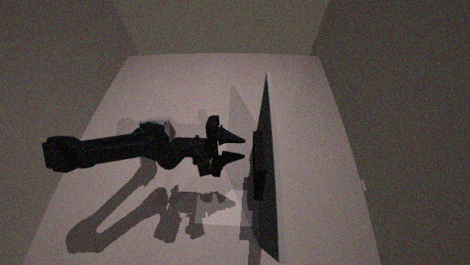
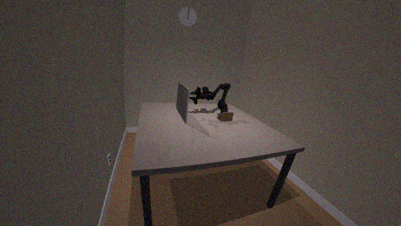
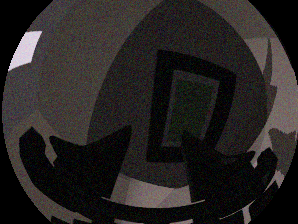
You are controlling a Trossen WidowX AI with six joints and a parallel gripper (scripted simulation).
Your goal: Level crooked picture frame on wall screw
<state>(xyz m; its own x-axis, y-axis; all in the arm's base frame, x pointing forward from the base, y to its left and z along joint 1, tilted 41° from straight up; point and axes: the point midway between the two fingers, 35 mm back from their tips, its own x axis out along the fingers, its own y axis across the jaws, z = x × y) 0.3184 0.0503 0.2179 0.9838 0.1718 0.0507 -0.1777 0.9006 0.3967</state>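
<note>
Now: the picture frame 5 cm ahead of my gripper tip, 2 cm to the right of it and 5 cm below it. The rest, counted from my gripper tip: wall panel (6 cm ahead, 2 cm to the right, 6 cm below).
</note>
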